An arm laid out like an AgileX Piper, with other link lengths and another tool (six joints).
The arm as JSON. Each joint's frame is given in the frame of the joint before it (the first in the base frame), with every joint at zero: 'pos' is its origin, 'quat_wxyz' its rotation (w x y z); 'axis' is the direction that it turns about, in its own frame. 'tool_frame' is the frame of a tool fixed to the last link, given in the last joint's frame.
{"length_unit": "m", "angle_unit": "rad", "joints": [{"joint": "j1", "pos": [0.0, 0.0, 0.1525], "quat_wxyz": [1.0, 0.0, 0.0, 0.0], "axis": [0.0, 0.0, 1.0]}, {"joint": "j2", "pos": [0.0, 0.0, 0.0], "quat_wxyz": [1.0, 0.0, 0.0, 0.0], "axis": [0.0, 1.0, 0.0]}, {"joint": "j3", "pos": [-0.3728, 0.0, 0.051], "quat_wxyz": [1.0, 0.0, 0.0, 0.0], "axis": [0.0, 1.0, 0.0]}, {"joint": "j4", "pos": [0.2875, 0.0, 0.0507], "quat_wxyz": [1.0, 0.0, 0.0, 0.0], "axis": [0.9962, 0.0, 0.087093]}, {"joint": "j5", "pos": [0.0, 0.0, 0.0], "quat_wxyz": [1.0, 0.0, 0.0, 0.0], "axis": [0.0, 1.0, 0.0]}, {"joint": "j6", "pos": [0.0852, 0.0, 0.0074], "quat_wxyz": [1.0, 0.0, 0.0, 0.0], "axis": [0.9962, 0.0, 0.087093]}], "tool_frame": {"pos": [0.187, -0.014, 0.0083], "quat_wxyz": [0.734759, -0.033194, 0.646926, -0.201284]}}
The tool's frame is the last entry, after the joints.
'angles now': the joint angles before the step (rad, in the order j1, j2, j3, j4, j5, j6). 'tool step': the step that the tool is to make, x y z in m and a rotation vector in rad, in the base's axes. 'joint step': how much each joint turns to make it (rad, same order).
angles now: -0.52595 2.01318 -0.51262 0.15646 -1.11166 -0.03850
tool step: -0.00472 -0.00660 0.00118 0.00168 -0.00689 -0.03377
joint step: 0.00002 0.00001 -0.00233 0.03414 -0.00283 0.00000
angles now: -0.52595 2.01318 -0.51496 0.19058 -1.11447 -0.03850
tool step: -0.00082 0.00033 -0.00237 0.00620 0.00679 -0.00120
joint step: 0.00000 -0.00001 0.00001 0.00150 0.00915 0.00000
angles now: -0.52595 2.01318 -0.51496 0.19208 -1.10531 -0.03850
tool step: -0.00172 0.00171 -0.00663 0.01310 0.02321 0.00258
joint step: 0.00001 0.00000 0.00001 0.00000 0.02616 -0.00563
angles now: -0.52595 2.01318 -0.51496 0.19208 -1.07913 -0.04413
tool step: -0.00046 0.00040 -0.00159 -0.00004 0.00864 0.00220
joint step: -0.00001 0.00000 0.00000 -0.00001 0.00655 -0.00604
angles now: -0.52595 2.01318 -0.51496 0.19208 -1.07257 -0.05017
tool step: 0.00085 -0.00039 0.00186 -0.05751 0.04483 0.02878
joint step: 0.00001 0.00002 -0.00069 -0.00329 -0.00226 -0.07682
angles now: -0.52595 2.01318 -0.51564 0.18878 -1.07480 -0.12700
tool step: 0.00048 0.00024 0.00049 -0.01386 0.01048 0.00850
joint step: 0.00000 0.00000 0.00001 -0.00262 -0.00086 -0.01794
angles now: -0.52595 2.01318 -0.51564 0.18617 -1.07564 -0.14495
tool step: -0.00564 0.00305 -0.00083 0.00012 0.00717 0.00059
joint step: -0.00001 -0.00693 0.01980 -0.00001 -0.00712 -0.00236
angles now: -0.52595 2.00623 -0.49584 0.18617 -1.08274 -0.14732
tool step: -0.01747 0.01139 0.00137 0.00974 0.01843 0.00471
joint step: 0.00000 -0.03999 0.06177 -0.00478 -0.00096 0.00000
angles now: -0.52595 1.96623 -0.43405 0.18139 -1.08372 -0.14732
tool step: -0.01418 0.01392 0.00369 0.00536 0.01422 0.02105
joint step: 0.00000 -0.04435 0.05933 -0.02119 0.00001 0.00000
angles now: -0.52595 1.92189 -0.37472 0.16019 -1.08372 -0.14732
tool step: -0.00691 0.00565 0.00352 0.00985 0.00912 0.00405
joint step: -0.00001 -0.03525 0.02059 -0.00356 0.02784 0.00000
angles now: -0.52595 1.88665 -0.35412 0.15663 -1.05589 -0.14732
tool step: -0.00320 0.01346 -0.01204 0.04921 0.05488 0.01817
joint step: 0.01729 -0.02727 0.00094 0.00127 0.09959 0.00001
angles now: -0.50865 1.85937 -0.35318 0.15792 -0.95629 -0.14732
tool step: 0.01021 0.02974 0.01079 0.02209 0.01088 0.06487
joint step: 0.06302 -0.07311 0.00074 0.00092 0.09334 -0.00001
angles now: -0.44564 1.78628 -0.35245 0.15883 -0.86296 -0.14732
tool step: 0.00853 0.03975 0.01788 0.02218 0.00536 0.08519
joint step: 0.08223 -0.10369 0.00320 0.00211 0.11562 -0.00001
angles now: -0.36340 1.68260 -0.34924 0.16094 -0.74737 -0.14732
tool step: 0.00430 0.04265 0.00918 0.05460 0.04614 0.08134
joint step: 0.08657 -0.10088 -0.02752 0.01903 0.19213 -0.00001
